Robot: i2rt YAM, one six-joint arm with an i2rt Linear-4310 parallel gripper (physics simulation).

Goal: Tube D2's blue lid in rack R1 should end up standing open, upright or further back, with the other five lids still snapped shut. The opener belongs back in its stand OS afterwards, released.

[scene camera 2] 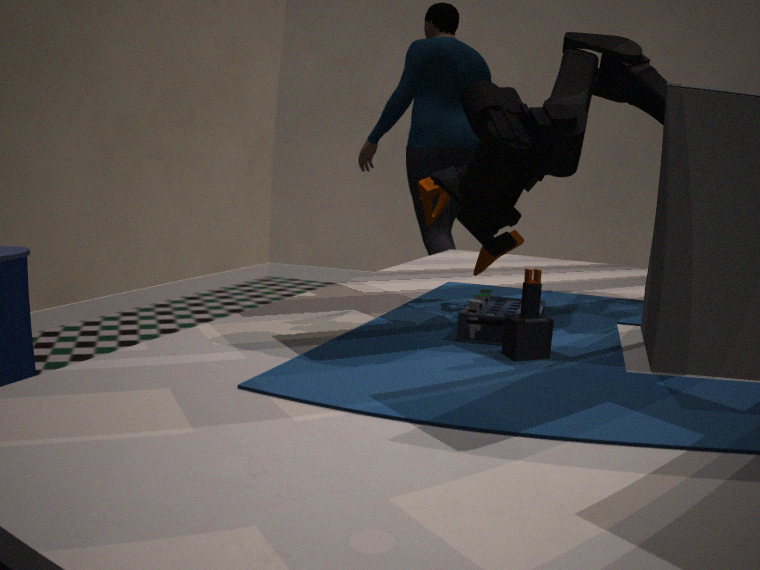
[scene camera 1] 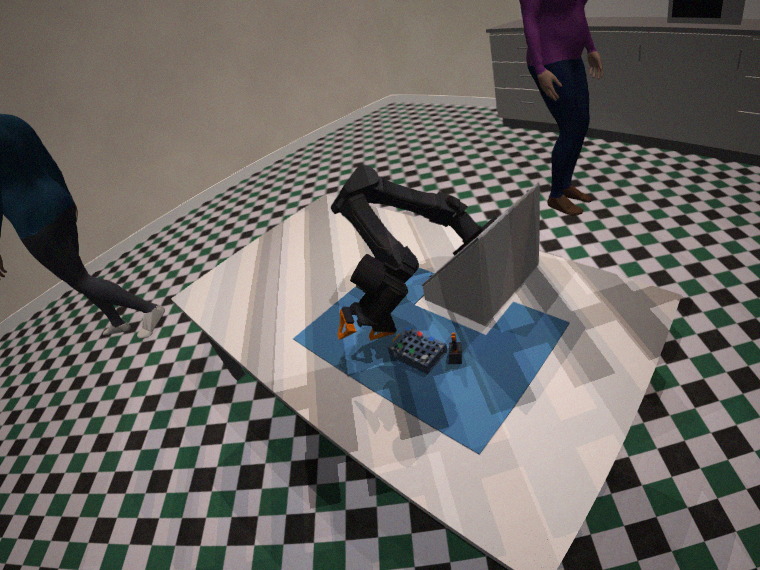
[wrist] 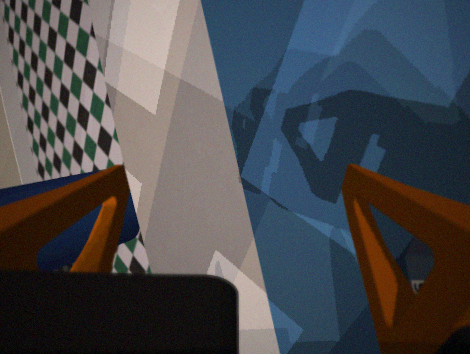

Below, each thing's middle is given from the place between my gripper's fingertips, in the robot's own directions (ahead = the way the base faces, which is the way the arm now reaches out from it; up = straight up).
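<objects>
Dark stand (scene camera 2: 531, 339): 16 cm behind my hand, 20 cm to the left of it, 6 cm below it. Lid opener (scene camera 2: 531, 294): 3 cm below my hand, 16 cm behind it, 20 cm to the left of it.
</objects>
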